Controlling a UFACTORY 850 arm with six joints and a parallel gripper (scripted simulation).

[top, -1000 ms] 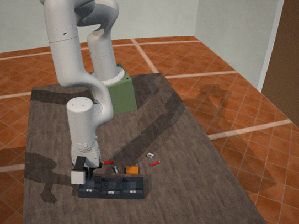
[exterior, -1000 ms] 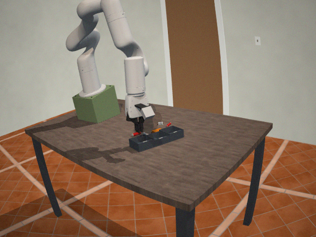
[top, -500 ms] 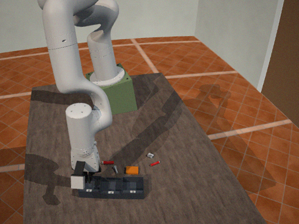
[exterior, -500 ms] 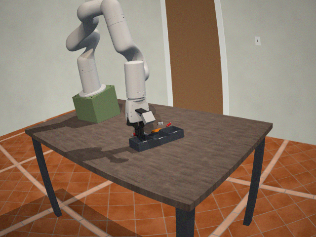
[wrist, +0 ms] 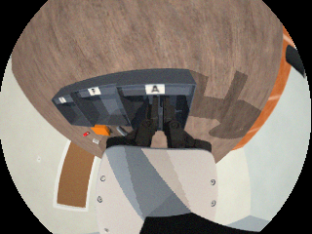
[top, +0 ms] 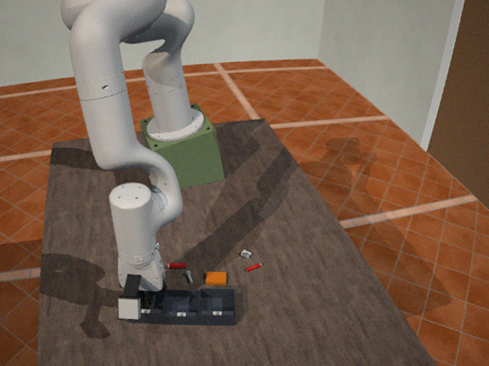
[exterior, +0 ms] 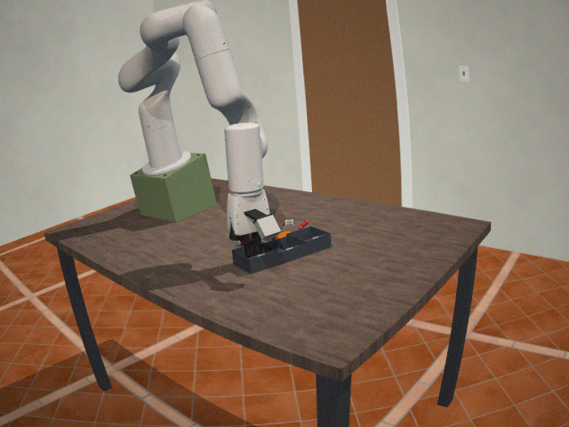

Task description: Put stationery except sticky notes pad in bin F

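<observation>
Now: hand 90 mm to the right of the dark three-compartment bin, 20 mm short of it and 20 mm above it. From my hand the other things lie so: silver bolt 120 mm to the left, 90 mm behind, 30 mm below; red marker 130 mm behind, 100 mm to the left, 30 mm below; orange sticky-note pad 190 mm to the left, 60 mm behind, 30 mm below.
</observation>
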